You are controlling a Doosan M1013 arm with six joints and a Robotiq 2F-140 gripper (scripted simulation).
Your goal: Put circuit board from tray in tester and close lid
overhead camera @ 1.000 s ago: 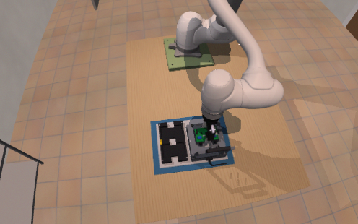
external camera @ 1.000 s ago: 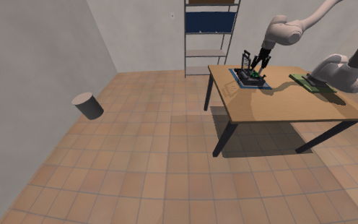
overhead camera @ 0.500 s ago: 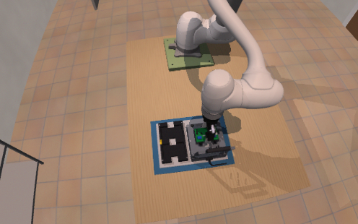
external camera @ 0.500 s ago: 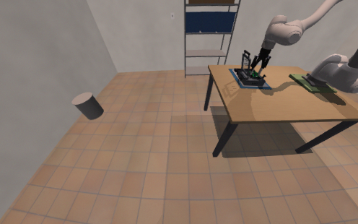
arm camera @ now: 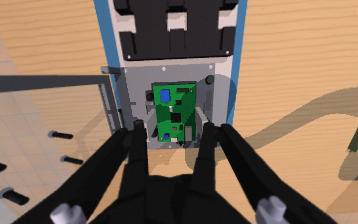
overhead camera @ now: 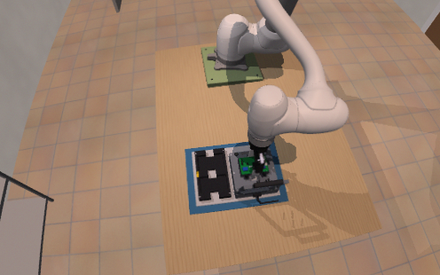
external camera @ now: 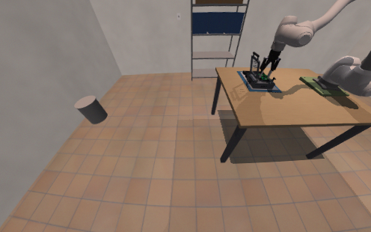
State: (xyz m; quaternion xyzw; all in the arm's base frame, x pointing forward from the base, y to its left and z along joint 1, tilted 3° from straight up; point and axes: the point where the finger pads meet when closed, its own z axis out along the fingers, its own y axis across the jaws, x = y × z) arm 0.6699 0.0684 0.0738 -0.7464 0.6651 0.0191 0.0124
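My gripper is now 20 mm above the green circuit board. The rest, counted from my hand: tester lid 120 mm ahead, 80 mm above, 10 mm to the left; pin plate 30 mm below, 10 mm to the left, 10 mm ahead.
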